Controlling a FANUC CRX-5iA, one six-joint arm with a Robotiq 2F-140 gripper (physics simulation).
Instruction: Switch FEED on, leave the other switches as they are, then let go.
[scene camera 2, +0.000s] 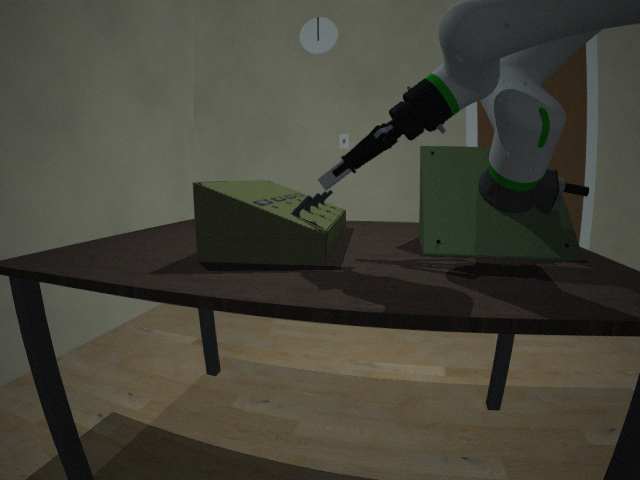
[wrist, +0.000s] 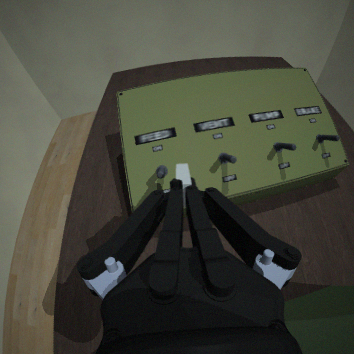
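Pixels of known places: gripper, fingertip midpoint: (scene camera 2: 322, 184) (wrist: 181, 172); arm's base at its link origin: (scene camera 2: 508, 189).
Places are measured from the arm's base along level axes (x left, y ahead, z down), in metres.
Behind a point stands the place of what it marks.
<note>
The green switch box (scene camera 2: 261, 229) {y 0.473, x 0.336, z 0.073 m} (wrist: 210, 95) {y 0.599, x 0.159, z 0.003 m} stands on the table with its sloped panel up. In the wrist view the FEED lever (wrist: 161, 171) {y 0.415, x 0.247, z 0.015 m} is at the left, seen nearly end-on below its ON label; its OFF label is hidden, and I cannot tell its setting for sure. The VENT lever (wrist: 227, 158) {y 0.445, x 0.140, z 0.024 m}, PUMP lever (wrist: 285, 146) {y 0.476, x 0.024, z 0.028 m} and BRAKE lever (wrist: 328, 137) {y 0.507, x -0.092, z 0.030 m} lean down towards their OFF labels. My gripper (scene camera 2: 330, 178) {y 0.399, x 0.212, z -0.006 m} (wrist: 181, 172) {y 0.399, x 0.212, z -0.006 m} is shut and empty. Its tips are just right of the FEED lever in the wrist view, and above the levers in the scene view.
The dark table (scene camera 2: 124, 263) {y 0.755, x 0.445, z 0.141 m} (wrist: 95, 200) {y 0.411, x 0.438, z 0.141 m} carries the box and a green robot mount (scene camera 2: 449, 206) {y 0.143, x 0.064, z 0.042 m} (wrist: 325, 317) {y 0.210, x 0.037, z 0.008 m}, at the right in the scene view. A clock (scene camera 2: 318, 35) and a small wall plate (scene camera 2: 344, 141) are on the wall behind.
</note>
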